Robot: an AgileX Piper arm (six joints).
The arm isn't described. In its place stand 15 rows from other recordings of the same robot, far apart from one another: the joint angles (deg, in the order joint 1, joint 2, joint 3, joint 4, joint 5, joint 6), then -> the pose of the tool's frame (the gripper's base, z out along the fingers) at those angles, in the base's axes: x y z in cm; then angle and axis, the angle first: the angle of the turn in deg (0 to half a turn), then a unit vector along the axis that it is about.
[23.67 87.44 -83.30 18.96 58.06 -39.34] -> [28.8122 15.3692 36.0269 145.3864 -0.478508 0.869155 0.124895]
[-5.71 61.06 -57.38 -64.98 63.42 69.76] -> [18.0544 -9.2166 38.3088 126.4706 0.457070 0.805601 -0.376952]
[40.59 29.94 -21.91 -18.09 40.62 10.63] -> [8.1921 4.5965 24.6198 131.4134 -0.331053 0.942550 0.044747]
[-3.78 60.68 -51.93 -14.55 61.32 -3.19] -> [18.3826 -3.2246 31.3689 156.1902 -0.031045 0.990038 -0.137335]
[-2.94 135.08 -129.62 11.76 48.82 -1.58] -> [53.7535 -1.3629 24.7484 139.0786 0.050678 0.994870 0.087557]
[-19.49 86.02 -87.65 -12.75 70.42 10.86] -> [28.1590 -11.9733 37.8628 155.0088 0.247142 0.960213 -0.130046]
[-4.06 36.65 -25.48 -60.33 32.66 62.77] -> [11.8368 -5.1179 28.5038 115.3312 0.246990 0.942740 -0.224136]
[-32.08 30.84 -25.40 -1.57 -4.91 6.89] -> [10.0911 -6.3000 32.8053 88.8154 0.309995 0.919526 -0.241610]
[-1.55 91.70 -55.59 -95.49 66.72 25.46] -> [30.5576 -9.1507 28.1644 169.5080 -0.172993 0.734388 -0.656314]
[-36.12 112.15 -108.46 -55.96 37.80 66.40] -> [34.8393 -31.1454 36.8123 120.7422 0.562482 0.748601 -0.351013]
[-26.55 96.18 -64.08 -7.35 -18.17 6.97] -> [35.2117 -17.1884 29.0593 101.1658 0.209640 0.962198 -0.173855]
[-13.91 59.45 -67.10 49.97 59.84 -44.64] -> [19.4308 1.3944 42.2808 120.9676 -0.185704 0.954685 0.232574]
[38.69 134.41 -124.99 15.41 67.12 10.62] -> [38.0986 33.3660 21.6975 169.6633 -0.207358 0.960525 0.185455]
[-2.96 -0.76 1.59 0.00 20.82 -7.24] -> [5.2713 -0.2726 17.1932 106.9910 -0.037260 0.997120 -0.066051]
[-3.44 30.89 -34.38 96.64 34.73 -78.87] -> [9.8244 4.5683 37.6835 88.6263 -0.158700 0.899088 0.407989]
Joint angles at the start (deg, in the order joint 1, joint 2, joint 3, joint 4, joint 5, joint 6):
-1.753, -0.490, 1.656, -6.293, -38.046, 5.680
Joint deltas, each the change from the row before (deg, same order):
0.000, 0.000, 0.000, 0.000, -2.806, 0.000
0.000, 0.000, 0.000, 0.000, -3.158, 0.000
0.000, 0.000, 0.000, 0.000, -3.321, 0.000
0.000, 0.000, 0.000, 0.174, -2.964, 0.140
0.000, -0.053, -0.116, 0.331, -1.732, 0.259
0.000, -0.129, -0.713, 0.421, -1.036, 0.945
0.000, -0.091, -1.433, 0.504, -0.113, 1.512
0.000, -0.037, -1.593, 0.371, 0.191, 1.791
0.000, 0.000, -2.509, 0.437, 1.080, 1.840
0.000, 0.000, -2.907, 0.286, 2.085, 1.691
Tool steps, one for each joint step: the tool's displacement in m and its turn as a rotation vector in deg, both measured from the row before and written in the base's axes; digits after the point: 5 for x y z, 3 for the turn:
-0.00304, 0.00047, 0.00322, -0.106, -2.787, 0.307
-0.00361, 0.00052, 0.00345, -0.119, -3.137, 0.345
-0.00399, 0.00053, 0.00340, -0.125, -3.299, 0.363
-0.00374, 0.00024, 0.00286, 0.147, -2.941, 0.442
-0.00263, -0.00015, 0.00223, 0.409, -1.884, 0.413
-0.00320, -0.00033, 0.00469, 0.872, -1.828, 0.922
-0.00353, -0.00052, 0.00754, 1.239, -1.567, 1.347
-0.00353, -0.00038, 0.00799, 1.218, -1.361, 1.581
-0.00473, -0.00048, 0.01180, 1.276, -1.363, 1.607
-0.00490, -0.00034, 0.01284, 1.059, -0.770, 1.421

